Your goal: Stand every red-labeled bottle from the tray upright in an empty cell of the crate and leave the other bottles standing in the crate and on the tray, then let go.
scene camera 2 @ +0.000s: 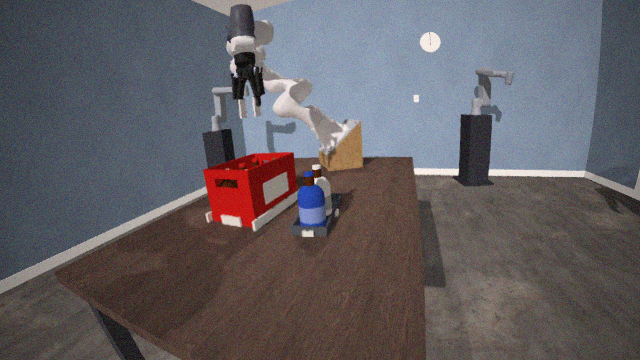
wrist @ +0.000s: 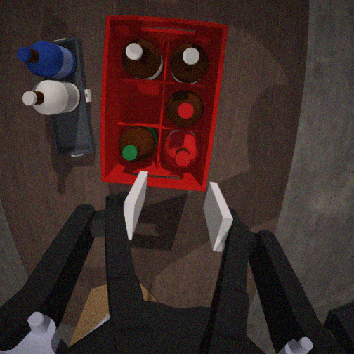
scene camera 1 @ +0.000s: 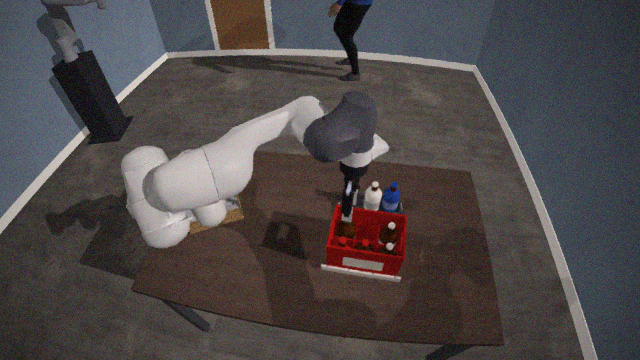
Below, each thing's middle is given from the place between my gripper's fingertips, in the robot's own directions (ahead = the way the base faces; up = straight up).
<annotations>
Now: the green-capped bottle (wrist: 136,144) 230 mm below my hand, 80 mm to the left of it and 10 mm ahead of it. The rest, counted from my hand: blue bottle (scene camera 2: 311,200) (240 mm to the left, 240 mm below, 240 mm ahead); then white bottle (wrist: 48,96) (250 mm to the left, 240 mm below, 150 mm ahead).
</annotations>
